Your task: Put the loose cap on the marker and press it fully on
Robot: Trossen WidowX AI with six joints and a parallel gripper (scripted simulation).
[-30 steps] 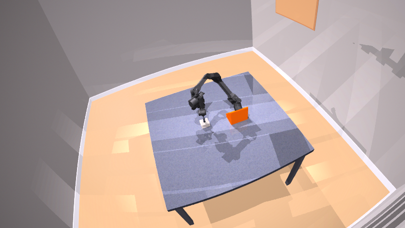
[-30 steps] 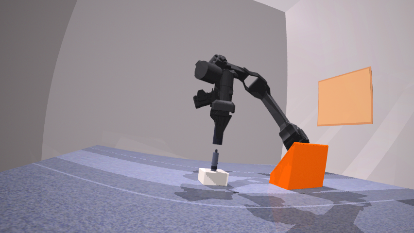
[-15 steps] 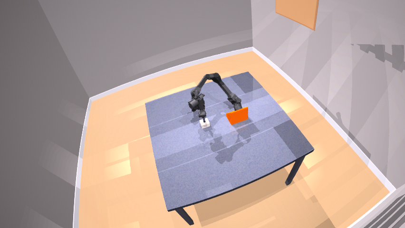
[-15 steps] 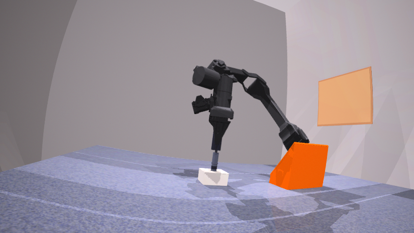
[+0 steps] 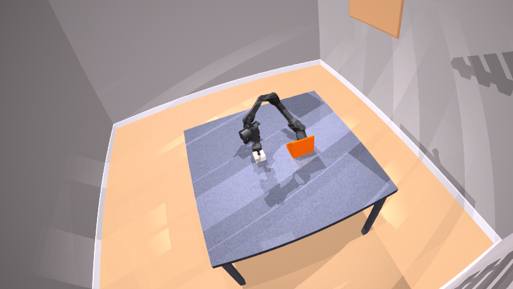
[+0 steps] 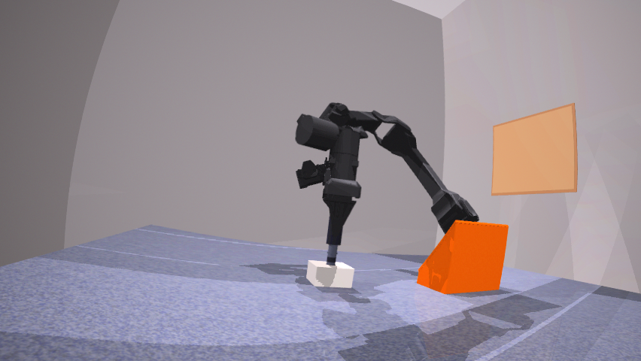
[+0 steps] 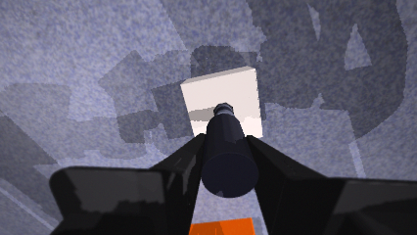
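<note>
Now: gripper tip 8 cm above the white holder block. Round my gripper tip: dark cap 1 cm above.
</note>
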